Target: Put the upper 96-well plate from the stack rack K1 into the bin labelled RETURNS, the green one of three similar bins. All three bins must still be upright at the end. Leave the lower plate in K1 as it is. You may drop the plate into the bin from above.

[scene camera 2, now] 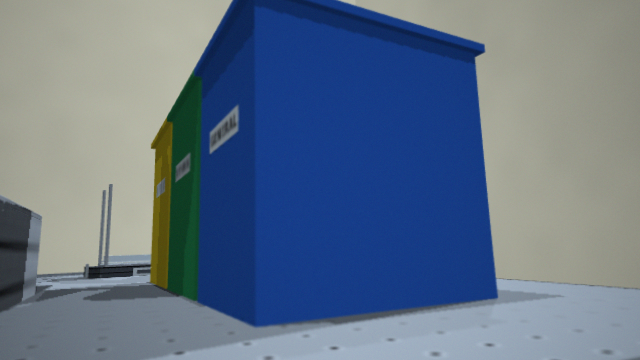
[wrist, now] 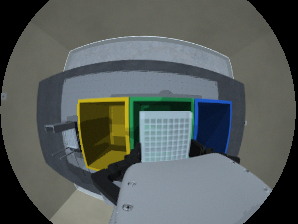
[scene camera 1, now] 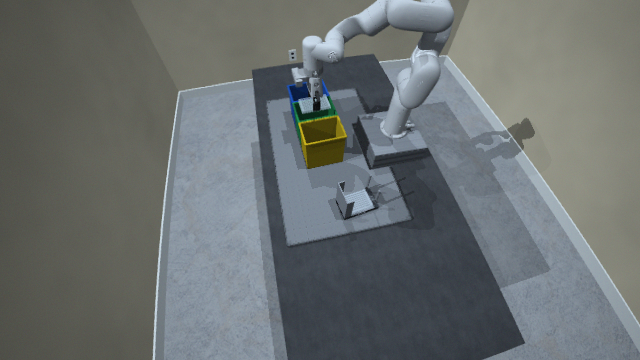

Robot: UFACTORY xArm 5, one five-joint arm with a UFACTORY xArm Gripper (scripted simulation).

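Note:
My gripper (wrist: 166,149) is visible. Also visible: a green bin (scene camera 2: 185,114), the bin again (wrist: 136,104), and a 96-well plate (wrist: 155,126).

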